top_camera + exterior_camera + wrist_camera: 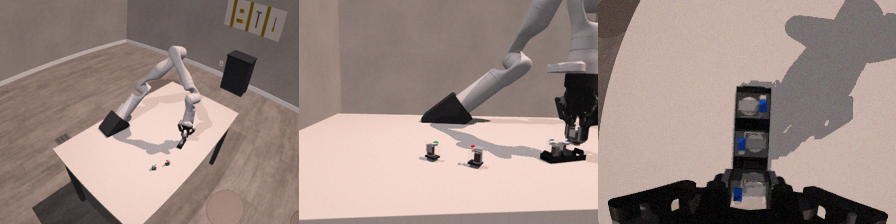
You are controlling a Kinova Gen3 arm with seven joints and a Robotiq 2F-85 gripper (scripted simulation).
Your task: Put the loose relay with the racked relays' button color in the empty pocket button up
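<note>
Right now my hand is 50 mm above the black rack, 30 mm to the left of it and 10 mm short of it.
</note>
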